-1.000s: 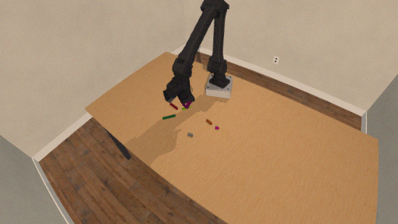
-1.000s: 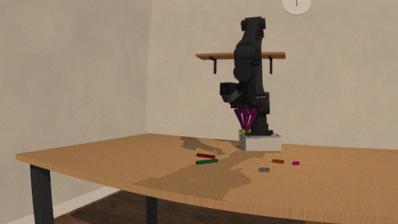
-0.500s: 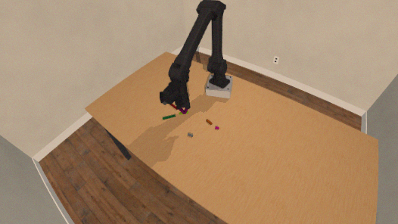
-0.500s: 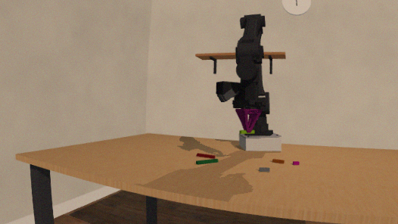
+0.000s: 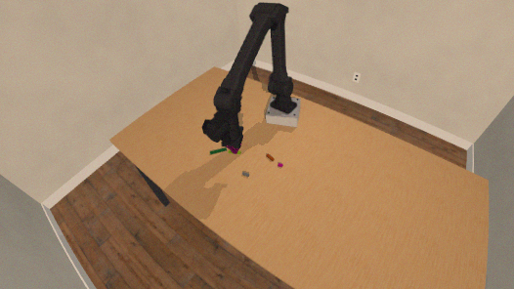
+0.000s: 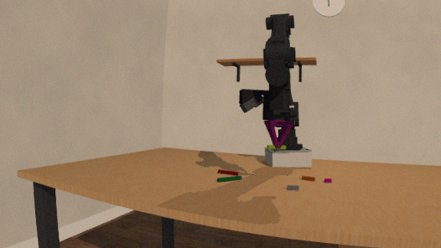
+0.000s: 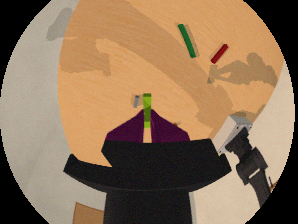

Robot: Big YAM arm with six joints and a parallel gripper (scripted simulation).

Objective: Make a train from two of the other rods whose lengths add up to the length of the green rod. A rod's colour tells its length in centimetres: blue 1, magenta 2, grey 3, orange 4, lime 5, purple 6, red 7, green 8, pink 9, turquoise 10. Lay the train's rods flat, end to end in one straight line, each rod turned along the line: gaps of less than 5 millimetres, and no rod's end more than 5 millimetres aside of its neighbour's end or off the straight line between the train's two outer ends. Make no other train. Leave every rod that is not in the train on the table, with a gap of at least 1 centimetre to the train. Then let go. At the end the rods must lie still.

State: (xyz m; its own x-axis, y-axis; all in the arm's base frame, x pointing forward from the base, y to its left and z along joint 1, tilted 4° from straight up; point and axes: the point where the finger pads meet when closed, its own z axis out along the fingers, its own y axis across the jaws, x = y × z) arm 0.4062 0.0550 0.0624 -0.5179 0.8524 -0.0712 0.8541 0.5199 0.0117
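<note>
My gripper is now 110 mm above the grey rod and 50 mm to the right of it. The rest, counted from my hand: lime rod (10 mm below); then green rod (140 mm to the right, 110 mm below, 10 mm behind); then orange rod (130 mm behind, 110 mm below, 70 mm to the left).
</note>
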